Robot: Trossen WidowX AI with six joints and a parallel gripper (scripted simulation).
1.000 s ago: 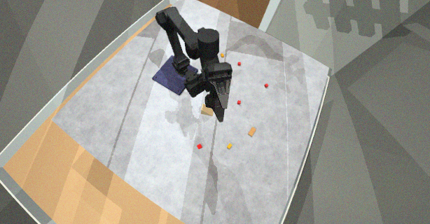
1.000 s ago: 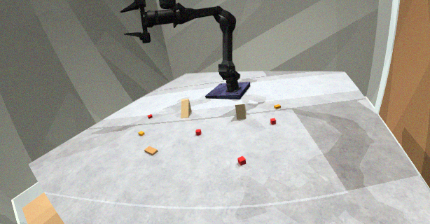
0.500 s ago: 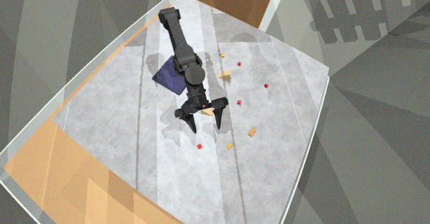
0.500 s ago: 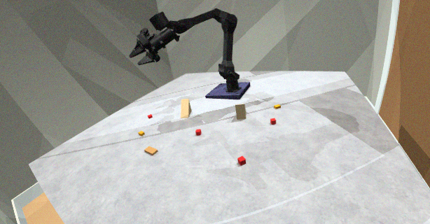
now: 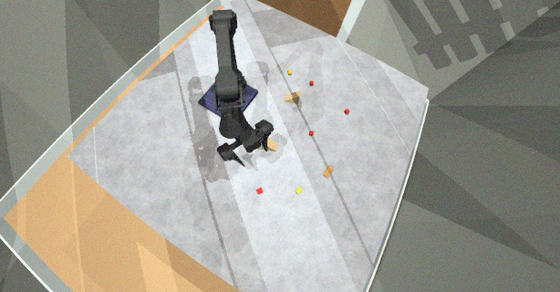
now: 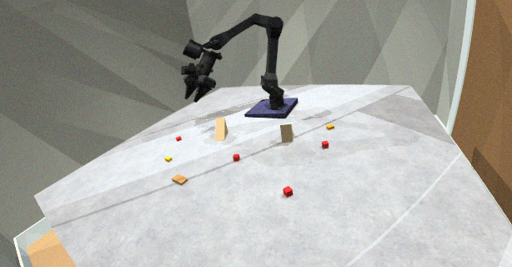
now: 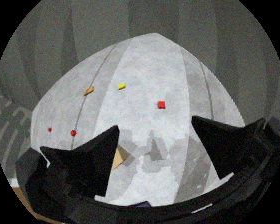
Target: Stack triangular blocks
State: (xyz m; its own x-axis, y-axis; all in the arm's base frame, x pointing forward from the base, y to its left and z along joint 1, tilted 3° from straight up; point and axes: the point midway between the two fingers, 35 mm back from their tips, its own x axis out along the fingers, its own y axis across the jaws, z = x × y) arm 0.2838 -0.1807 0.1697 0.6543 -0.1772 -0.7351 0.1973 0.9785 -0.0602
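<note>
The tan triangular block is 40 mm behind my gripper tip, 100 mm to the left of it and 130 mm below it. Round my gripper tip: flat tan tile: 230 mm ahead, 190 mm to the left, 150 mm below.
</note>
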